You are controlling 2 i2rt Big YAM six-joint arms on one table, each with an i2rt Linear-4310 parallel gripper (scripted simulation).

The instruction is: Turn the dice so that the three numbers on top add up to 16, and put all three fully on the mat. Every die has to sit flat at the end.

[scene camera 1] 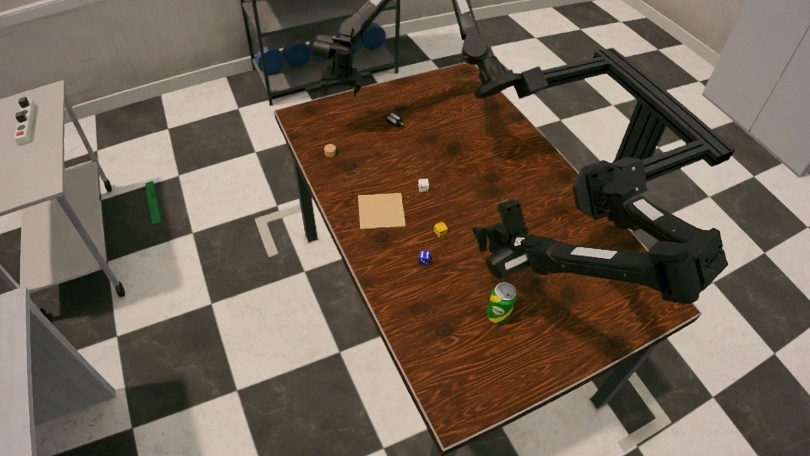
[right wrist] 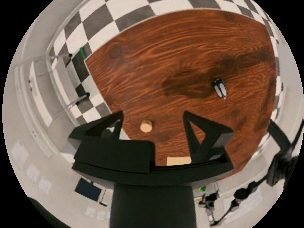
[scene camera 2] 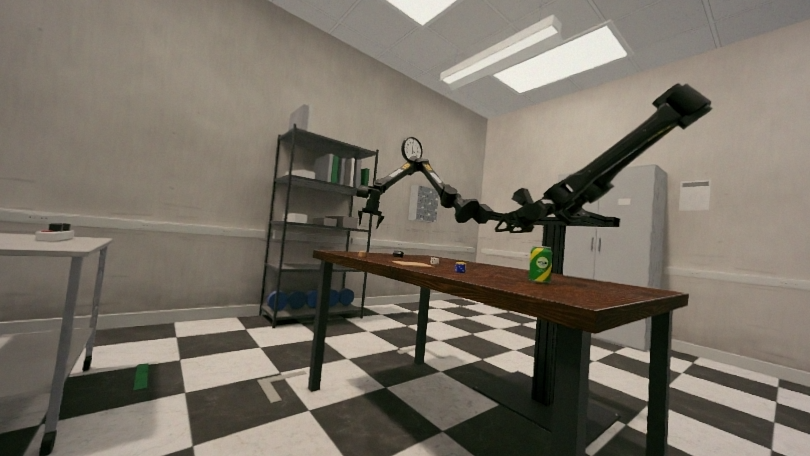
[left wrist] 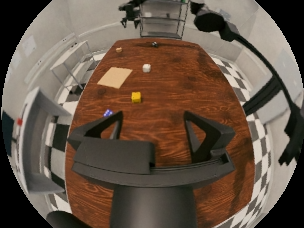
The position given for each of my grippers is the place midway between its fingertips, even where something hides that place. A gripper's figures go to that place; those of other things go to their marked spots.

My right gripper [scene camera 1: 340, 95] is 1.92 m from the lens. A tan mat [scene camera 1: 382, 210]: 1.71 m from the lens.
